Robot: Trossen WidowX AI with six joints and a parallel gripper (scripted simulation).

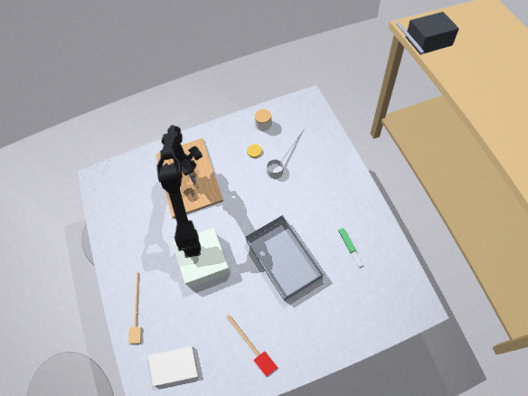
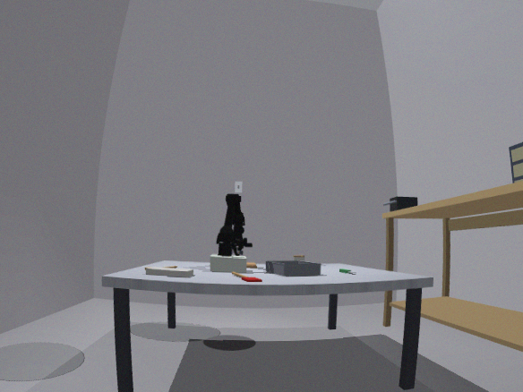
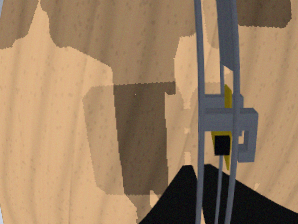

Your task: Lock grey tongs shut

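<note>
Now: the wooden board 40 mm below my gripper tip. Also, from my gripper tip: grey roasting tin: 470 mm to the right, 360 mm ahead, 20 mm below; then capped jar: 390 mm ahead, 220 mm to the left, 20 mm below; then yellow disc: 320 mm ahead, 70 mm to the left, 40 mm below.
</note>
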